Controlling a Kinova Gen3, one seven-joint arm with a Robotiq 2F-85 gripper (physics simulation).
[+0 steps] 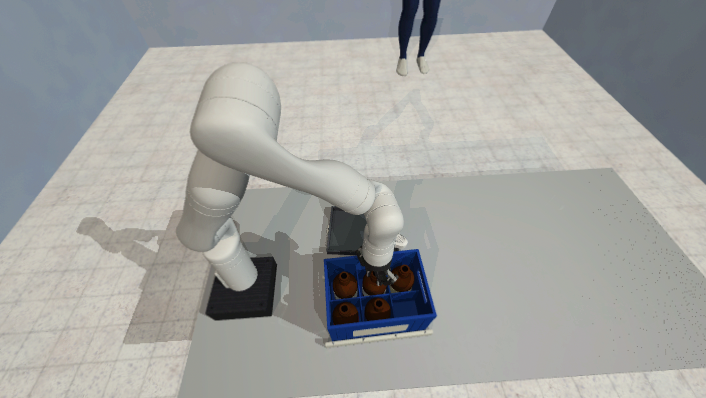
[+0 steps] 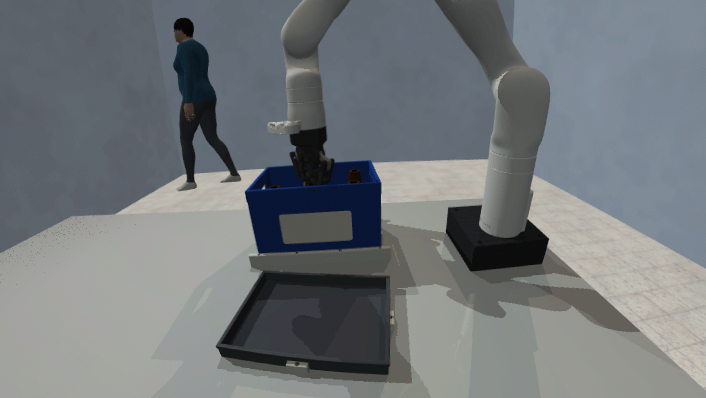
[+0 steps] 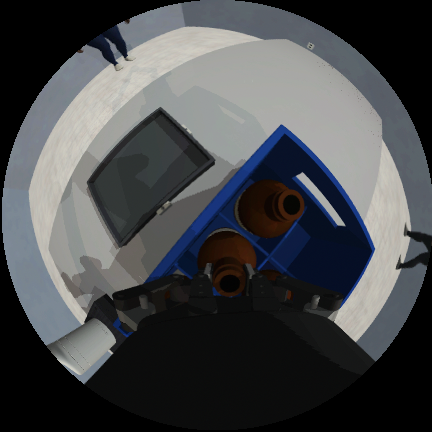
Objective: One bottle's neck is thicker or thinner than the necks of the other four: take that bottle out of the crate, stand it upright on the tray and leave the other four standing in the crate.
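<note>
A blue crate stands on the grey table with several brown bottles upright in its cells. My gripper reaches down into the back row's middle cell. It is shut on the neck of the brown bottle there, which stands in its cell. Another bottle stands in the back right cell, one in the back left, and two in the front row. The front right cell is empty. The dark tray lies empty just behind the crate.
The arm's black base stands left of the crate. A person walks on the tiled floor beyond the table.
</note>
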